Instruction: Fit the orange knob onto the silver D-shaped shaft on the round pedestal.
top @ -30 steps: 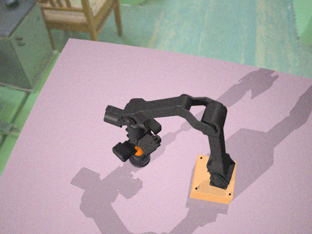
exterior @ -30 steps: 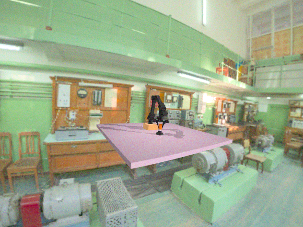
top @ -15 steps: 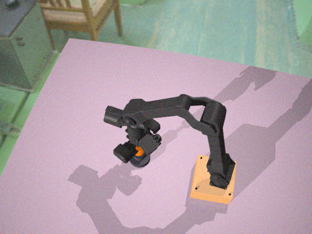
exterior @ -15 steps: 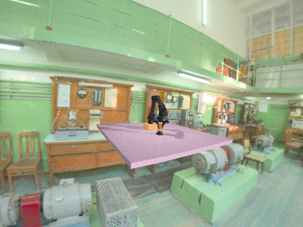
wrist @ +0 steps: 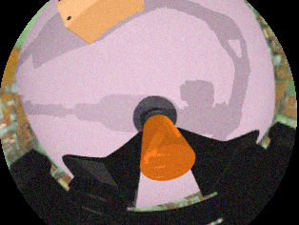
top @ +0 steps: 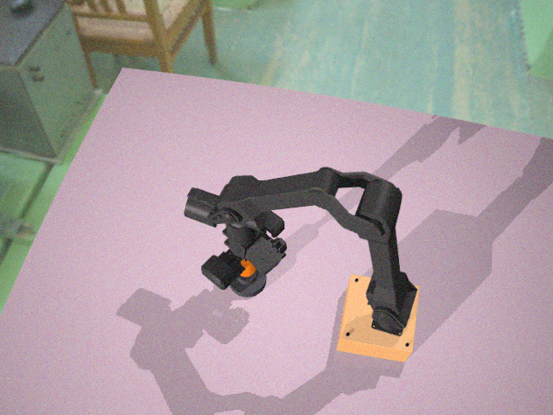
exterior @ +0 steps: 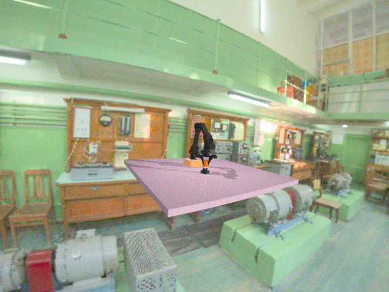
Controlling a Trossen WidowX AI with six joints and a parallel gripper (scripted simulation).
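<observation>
Now: gripper tip 3 cm below the orange knob. The rest, counted from my gripper tip: dark round pedestal (4 cm below).
</observation>
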